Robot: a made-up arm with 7 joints.
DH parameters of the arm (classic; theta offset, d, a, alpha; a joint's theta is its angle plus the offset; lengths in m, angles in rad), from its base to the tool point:
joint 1: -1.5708 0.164 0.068 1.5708
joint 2: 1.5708 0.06 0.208 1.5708
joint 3: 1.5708 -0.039 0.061 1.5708
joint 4: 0 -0.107 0.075 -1.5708
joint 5: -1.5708 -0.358 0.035 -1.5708
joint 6: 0 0.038 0.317 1.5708
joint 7: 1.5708 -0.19 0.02 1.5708
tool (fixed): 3.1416 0.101 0 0
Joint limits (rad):
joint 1: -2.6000..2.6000
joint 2: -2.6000..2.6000
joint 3: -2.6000..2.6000
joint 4: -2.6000..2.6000
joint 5: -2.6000..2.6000
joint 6: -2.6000..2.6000
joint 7: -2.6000..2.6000
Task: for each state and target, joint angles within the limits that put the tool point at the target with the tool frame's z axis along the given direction. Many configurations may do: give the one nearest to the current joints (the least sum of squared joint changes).
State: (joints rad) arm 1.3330 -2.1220 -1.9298 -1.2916 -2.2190 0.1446 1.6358
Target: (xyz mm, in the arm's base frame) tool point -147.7 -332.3 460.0 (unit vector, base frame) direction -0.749 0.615 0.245
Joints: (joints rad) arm 1.5402 -2.6000 -1.9908 -1.2955 -1.7296 0.3232 1.0592
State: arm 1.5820 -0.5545 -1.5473 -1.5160 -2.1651 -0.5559 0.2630
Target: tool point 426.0 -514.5 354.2 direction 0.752 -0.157 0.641
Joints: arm 1.6967 -0.3726 -2.0898 -1.5725 -2.5573 -0.6725 0.0150
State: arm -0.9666 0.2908 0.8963 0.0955 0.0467 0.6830 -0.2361
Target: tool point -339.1 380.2 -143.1 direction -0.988 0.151 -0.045
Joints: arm -0.4426 -0.0367 1.4375 0.7200 0.2204 -0.1109 0.0975
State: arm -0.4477 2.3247 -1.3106 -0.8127 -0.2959 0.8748 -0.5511
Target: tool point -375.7 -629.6 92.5 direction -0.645 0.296 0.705
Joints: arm -0.0870 2.6000 -1.7960 -0.8814 -0.6256 1.1924 -1.4461
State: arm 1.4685 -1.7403 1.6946 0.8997 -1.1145 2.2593 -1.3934
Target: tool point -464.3 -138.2 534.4 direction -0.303 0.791 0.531
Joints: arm 1.5210 -1.6966 1.1125 0.8380 -1.1165 1.7837 -1.2160
